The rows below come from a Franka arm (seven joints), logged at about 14 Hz.
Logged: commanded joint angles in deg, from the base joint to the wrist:
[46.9, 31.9, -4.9, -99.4, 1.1, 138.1, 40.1]
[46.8, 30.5, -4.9, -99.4, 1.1, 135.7, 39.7]
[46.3, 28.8, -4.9, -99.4, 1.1, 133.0, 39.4]
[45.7, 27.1, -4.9, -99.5, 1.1, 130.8, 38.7]
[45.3, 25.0, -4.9, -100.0, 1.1, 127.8, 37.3]
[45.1, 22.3, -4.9, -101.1, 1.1, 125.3, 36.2]
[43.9, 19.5, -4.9, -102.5, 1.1, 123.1, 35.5]
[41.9, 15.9, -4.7, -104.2, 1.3, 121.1, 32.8]
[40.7, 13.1, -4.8, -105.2, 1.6, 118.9, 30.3]
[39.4, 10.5, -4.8, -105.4, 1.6, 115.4, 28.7]
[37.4, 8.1, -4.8, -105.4, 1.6, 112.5, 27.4]
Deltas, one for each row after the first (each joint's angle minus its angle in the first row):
[-0.1, -1.4, 0.0, 0.0, 0.0, -2.4, -0.4]
[-0.6, -3.1, 0.0, 0.0, 0.0, -5.1, -0.7]
[-1.2, -4.8, 0.0, -0.1, 0.0, -7.3, -1.4]
[-1.6, -6.9, 0.0, -0.6, 0.0, -10.3, -2.8]
[-1.8, -9.6, 0.0, -1.7, 0.0, -12.8, -3.9]
[-3.0, -12.4, 0.0, -3.1, 0.0, -15.0, -4.6]
[-5.0, -16.0, 0.2, -4.8, 0.2, -17.0, -7.3]
[-6.2, -18.8, 0.1, -5.8, 0.5, -19.2, -9.8]
[-7.5, -21.4, 0.1, -6.0, 0.5, -22.7, -11.4]
[-9.5, -23.8, 0.1, -6.0, 0.5, -25.6, -12.7]

